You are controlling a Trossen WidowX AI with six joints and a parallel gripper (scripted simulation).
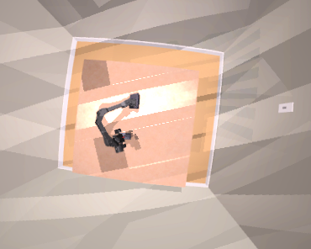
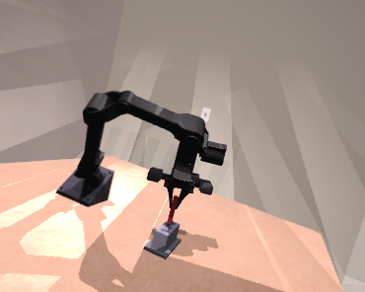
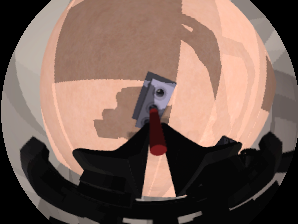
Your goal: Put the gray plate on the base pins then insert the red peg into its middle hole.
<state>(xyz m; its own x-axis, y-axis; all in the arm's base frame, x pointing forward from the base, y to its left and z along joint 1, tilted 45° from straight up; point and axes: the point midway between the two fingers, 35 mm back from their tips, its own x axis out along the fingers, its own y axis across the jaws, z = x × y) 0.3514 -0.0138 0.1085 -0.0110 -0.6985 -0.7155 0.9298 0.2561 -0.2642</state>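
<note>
Now: gripper tip right at the red peg. Also, from my gripper tip: gray plate 7 cm below; then dark base 11 cm below.
</note>
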